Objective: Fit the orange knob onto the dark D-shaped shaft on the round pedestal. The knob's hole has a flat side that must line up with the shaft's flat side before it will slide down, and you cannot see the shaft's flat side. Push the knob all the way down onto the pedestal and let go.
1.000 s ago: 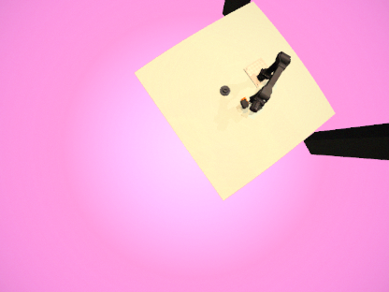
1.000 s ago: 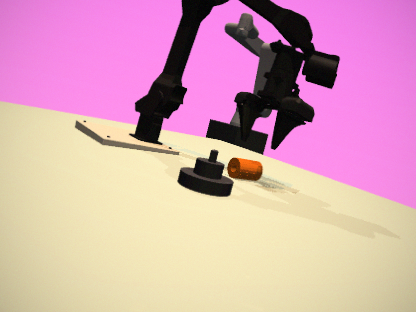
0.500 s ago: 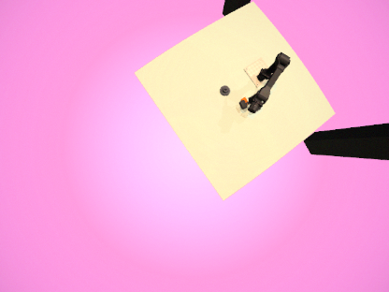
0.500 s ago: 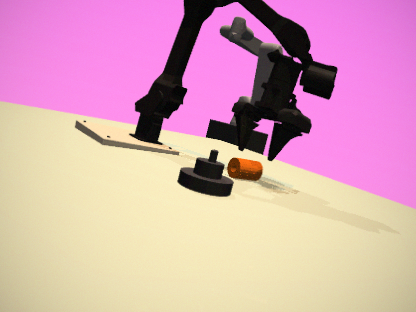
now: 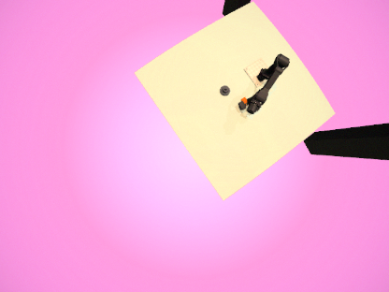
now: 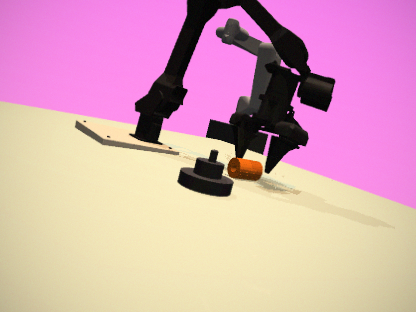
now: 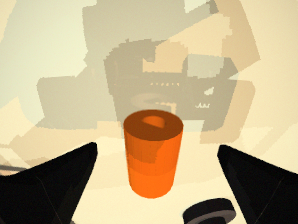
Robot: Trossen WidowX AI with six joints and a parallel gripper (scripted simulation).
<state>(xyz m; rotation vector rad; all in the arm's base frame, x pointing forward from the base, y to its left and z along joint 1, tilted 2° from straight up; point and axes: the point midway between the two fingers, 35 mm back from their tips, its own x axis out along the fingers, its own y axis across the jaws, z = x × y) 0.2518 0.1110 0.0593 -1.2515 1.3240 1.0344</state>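
My gripper tip is 10 mm to the left of the orange knob, 10 mm past it and 10 mm above it. From my gripper tip the other things lie so: dark pedestal (170 mm to the right, 80 mm ahead).
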